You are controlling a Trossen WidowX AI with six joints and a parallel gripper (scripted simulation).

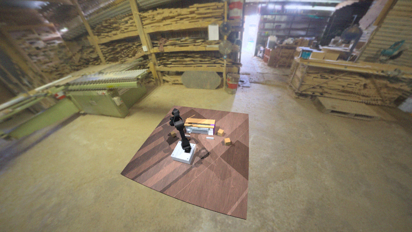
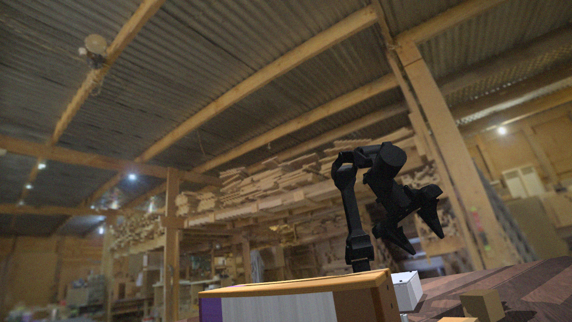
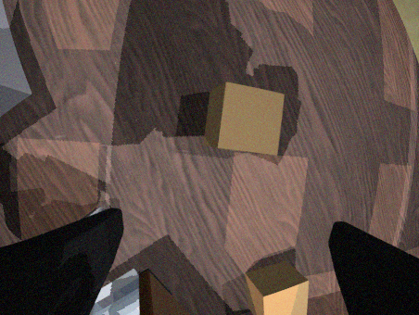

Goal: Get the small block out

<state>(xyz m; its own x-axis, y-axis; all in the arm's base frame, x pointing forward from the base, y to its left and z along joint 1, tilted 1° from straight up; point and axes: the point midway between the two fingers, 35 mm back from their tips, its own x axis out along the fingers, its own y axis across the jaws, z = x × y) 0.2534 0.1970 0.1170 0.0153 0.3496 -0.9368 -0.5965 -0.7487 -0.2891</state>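
My gripper tip is 27 cm to the left of the box, 9 cm short of it and 9 cm above it. Round my gripper tip: tan block (27 cm to the right, 10 cm ahead, 7 cm below).
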